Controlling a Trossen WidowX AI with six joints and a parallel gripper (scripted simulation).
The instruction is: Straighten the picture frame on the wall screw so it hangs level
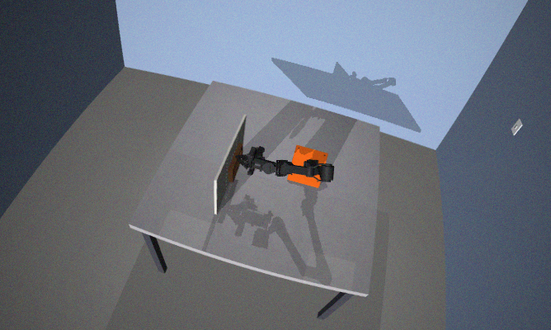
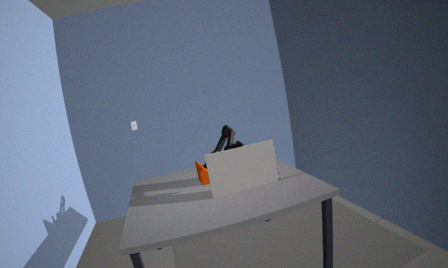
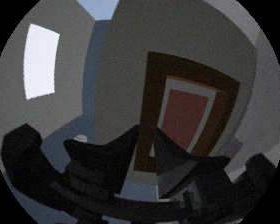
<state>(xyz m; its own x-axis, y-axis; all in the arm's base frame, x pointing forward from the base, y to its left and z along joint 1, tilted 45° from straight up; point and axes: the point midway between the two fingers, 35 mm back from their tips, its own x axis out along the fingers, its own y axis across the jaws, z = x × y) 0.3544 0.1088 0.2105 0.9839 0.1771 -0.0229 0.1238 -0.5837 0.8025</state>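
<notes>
My gripper tip is now 50 mm above the brown wooden picture frame, 10 mm to the left of it and 10 mm short of it. From my gripper tip the other things lie so: white wall panel (60 mm below, 20 mm ahead).
</notes>
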